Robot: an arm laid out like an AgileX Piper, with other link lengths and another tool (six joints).
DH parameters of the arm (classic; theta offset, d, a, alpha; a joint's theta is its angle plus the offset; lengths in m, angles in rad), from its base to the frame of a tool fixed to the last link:
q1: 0 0.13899 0 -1.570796
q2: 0.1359 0 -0.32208 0
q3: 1.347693 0 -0.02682 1.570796
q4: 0 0.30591 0 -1.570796
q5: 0 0 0 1.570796
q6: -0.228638 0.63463 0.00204 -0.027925
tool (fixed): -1.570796 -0.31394 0 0
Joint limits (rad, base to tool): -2.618..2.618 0..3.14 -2.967..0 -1.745..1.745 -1.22..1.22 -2.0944..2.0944
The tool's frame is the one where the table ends.
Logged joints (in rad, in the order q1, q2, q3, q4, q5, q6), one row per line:
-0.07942, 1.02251, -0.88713, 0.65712, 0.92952, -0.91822
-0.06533, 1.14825, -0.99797, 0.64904, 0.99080, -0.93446
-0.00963, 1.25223, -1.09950, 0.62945, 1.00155, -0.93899
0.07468, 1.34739, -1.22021, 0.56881, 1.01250, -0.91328
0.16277, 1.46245, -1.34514, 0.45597, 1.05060, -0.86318
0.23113, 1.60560, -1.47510, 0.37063, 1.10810, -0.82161
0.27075, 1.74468, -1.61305, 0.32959, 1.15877, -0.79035
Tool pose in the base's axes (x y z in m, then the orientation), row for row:
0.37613, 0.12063, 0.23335, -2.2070, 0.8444, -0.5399
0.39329, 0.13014, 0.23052, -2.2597, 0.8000, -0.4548
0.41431, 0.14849, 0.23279, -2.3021, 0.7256, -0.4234
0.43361, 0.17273, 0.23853, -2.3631, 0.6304, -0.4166
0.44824, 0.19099, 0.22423, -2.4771, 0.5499, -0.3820
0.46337, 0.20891, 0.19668, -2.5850, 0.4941, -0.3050
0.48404, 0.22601, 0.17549, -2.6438, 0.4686, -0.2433
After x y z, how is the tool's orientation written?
As a rotation vector, in radians.
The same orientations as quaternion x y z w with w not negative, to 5 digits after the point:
-0.85252, 0.32617, -0.20855, 0.35119
-0.86973, 0.30791, -0.17505, 0.34370
-0.88389, 0.27859, -0.16256, 0.33866
-0.90100, 0.24036, -0.15884, 0.32434
-0.92565, 0.20549, -0.14275, 0.28384
-0.94629, 0.18088, -0.11165, 0.24361
-0.95640, 0.16952, -0.08801, 0.22095

